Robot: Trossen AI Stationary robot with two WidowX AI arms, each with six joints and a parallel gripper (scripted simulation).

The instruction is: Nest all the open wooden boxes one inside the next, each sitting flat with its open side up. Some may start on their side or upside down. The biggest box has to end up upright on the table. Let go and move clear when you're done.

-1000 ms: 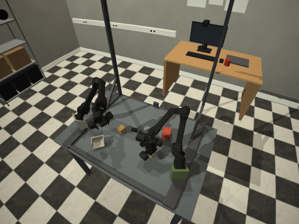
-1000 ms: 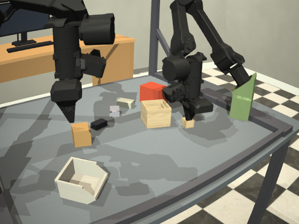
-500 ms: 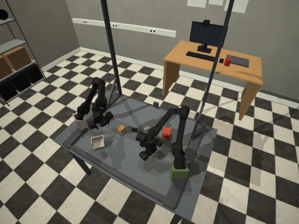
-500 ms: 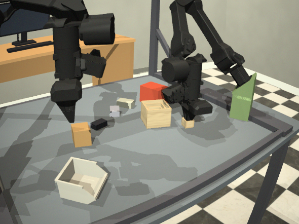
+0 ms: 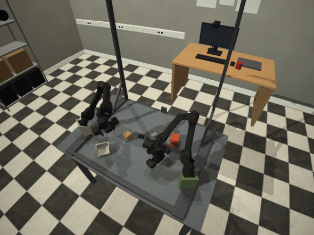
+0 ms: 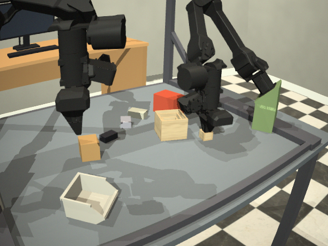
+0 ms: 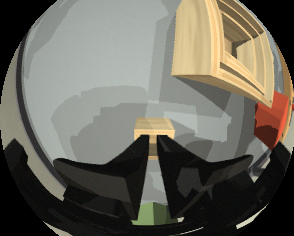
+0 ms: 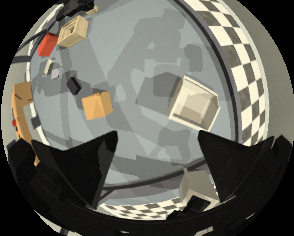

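My right gripper is now 16 cm above the orange cube, 12 cm past it and 7 cm to the right of it. From my right hand the other things lie so: white bin (16 cm below, 8 cm ahead, 2 cm to the right); then black block (18 cm below, 18 cm behind, 16 cm to the left); then grey piece (25 cm to the left, 23 cm behind, 18 cm below).
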